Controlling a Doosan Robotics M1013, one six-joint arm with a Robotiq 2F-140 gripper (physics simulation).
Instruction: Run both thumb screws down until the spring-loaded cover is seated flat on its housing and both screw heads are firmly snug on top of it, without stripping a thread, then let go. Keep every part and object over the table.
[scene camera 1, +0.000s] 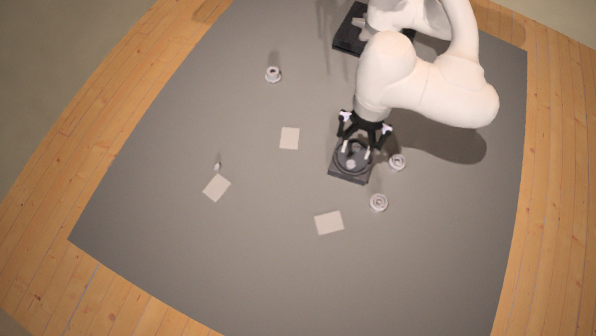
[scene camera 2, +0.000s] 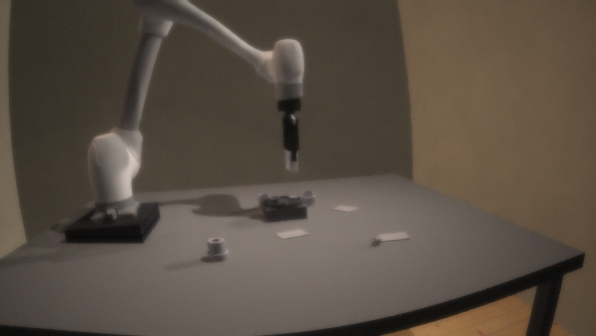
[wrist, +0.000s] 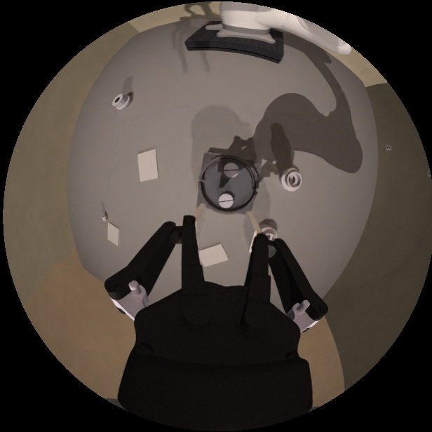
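Seen in the pictures: gripper, fingertip midpoint: (scene camera 1: 355, 151) (scene camera 2: 291, 170); arm's base, link origin: (scene camera 2: 116, 213).
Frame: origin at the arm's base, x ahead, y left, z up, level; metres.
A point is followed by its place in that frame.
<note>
The dark square housing (scene camera 1: 348, 177) {x 0.663, y -0.036, z -0.027 m} (scene camera 2: 286, 214) {x 0.590, y -0.097, z -0.034 m} (wrist: 207, 160) stands on the table. The round dark cover (wrist: 214, 186) lies inside its raised ring. Two pale slotted screw heads show on the cover: the near screw head (scene camera 1: 351, 163) {x 0.630, y -0.037, z 0.008 m} (wrist: 226, 201) is lit, and the far screw head (scene camera 1: 355, 147) {x 0.573, y -0.034, z 0.008 m} (wrist: 231, 170) is in shadow. The height of the heads, any gap under them and whether the cover is flat cannot be told. My gripper (scene camera 1: 356, 150) {x 0.634, y -0.039, z 0.095 m} (scene camera 2: 292, 168) {x 0.634, y -0.039, z 0.095 m} (wrist: 224, 216) is open and empty, with its fingers pointing down well above the housing, apart from both screws.
Two pale ringed parts (scene camera 1: 397, 162) {x 0.559, y 0.120, z -0.052 m} (scene camera 1: 379, 202) {x 0.712, y 0.079, z -0.053 m} stand beside the housing. A pale flanged part (scene camera 1: 272, 75) {x 0.346, y -0.367, z -0.006 m} (scene camera 2: 216, 248) {x 0.322, y -0.394, z -0.020 m} (wrist: 120, 101) stands farther off. A tiny part (scene camera 1: 217, 166) {x 0.720, y -0.449, z -0.037 m} (scene camera 2: 375, 241) {x 0.711, y -0.460, z -0.044 m} lies by one of three flat pale squares (scene camera 1: 216, 188) {x 0.788, y -0.433, z -0.053 m} (scene camera 1: 289, 138) {x 0.559, y -0.251, z -0.053 m} (scene camera 1: 329, 223) {x 0.813, y -0.063, z -0.052 m}.
</note>
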